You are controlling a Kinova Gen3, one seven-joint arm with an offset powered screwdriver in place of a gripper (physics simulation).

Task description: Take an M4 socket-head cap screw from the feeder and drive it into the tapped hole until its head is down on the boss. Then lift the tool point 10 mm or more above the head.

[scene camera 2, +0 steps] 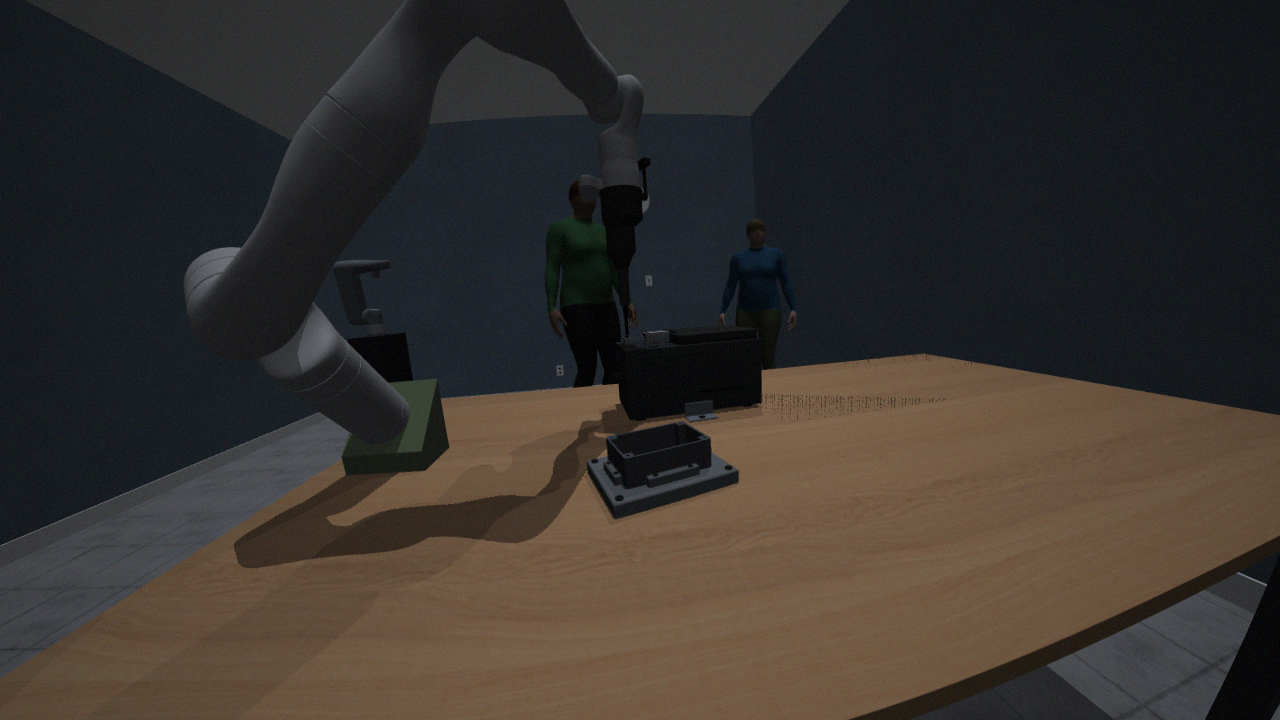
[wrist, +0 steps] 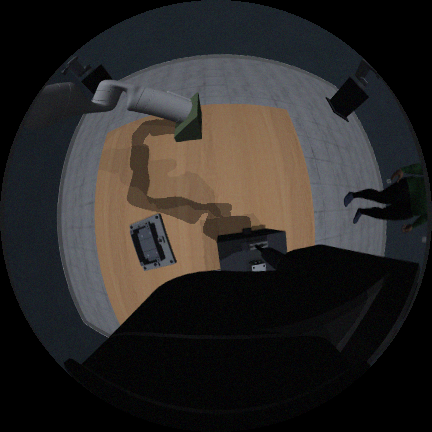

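Note:
Scene camera 2 shows a grey base plate (scene camera 2: 641, 498) together with a black feeder (scene camera 2: 658, 387). In the wrist view, the feeder (wrist: 231, 257) is visible too.

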